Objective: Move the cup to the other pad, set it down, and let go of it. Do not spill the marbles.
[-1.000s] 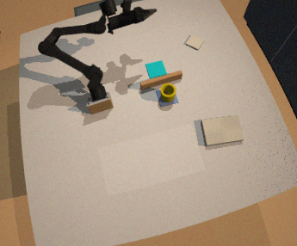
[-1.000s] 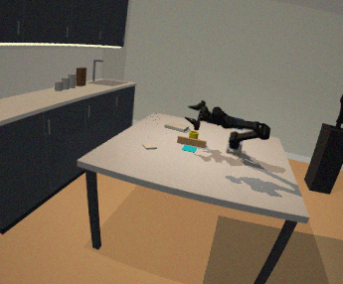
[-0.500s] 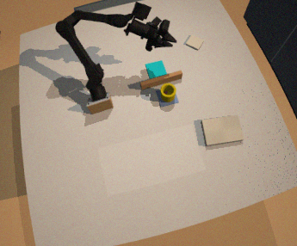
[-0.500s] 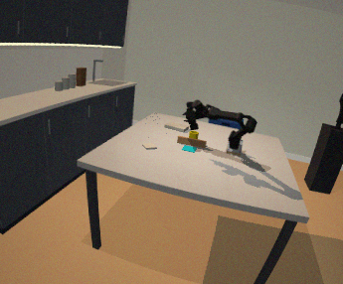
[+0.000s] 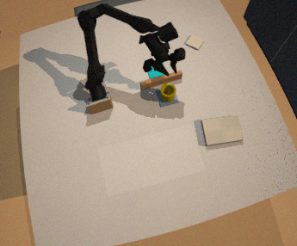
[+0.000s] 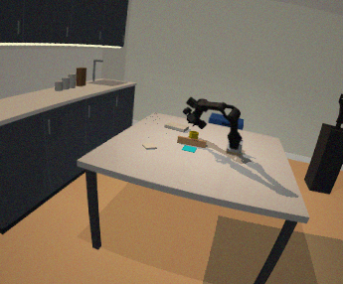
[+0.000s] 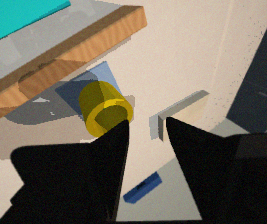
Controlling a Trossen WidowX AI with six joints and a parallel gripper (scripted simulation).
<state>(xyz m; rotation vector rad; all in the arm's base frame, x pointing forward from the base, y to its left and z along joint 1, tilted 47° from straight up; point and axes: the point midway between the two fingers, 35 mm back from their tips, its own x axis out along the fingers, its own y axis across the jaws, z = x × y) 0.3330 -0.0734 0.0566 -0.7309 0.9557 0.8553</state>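
Now: the yellow cup 10 cm below my gripper tip, 4 cm to the right of it and 3 cm behind it. Round my gripper tip: wooden bar: 12 cm below, 5 cm to the left, 3 cm behind; then flat beige block: 28 cm to the right, 16 cm ahead, 12 cm below; then blue pad: 14 cm below, 4 cm to the right, 3 cm behind.
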